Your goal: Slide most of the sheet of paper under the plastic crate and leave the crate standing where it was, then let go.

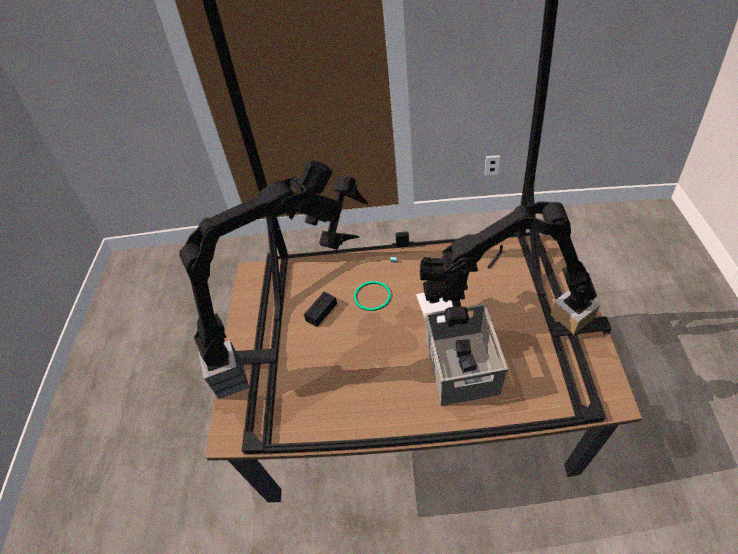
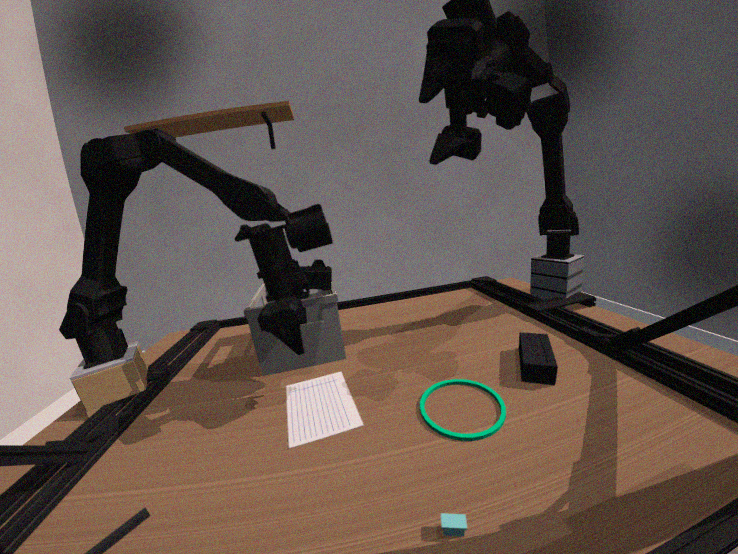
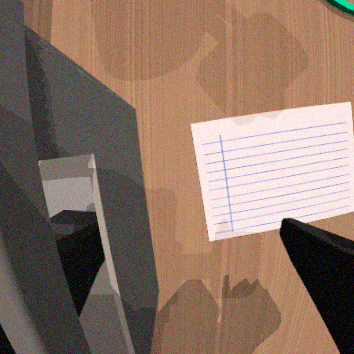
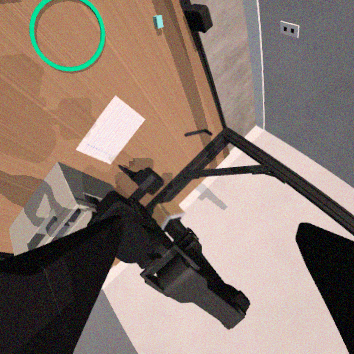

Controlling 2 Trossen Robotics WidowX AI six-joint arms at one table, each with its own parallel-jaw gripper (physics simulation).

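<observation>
The grey plastic crate (image 1: 471, 385) (image 2: 323, 338) (image 3: 88, 123) (image 4: 31, 207) stands upright on the right part of the table. The lined sheet of paper (image 1: 425, 300) (image 2: 320, 407) (image 3: 277, 168) (image 4: 110, 130) lies flat on the wood just beside the crate, apart from it. My left gripper (image 1: 453, 309) (image 2: 292, 308) (image 3: 194, 228) is open and low at the crate's wall that faces the paper. One finger is inside the crate and the other is outside, at the paper's edge. My right gripper (image 1: 342, 215) (image 2: 449, 115) is open and empty, high above the table's far corner.
A green ring (image 1: 355, 297) (image 2: 422, 409) (image 4: 67, 68), a black block (image 1: 320, 308) (image 2: 537, 357) and a small teal cube (image 1: 393, 258) (image 2: 454, 522) (image 4: 158, 21) lie on the table. Dark blocks (image 1: 466, 354) sit inside the crate. A black frame (image 1: 422, 440) borders the work area.
</observation>
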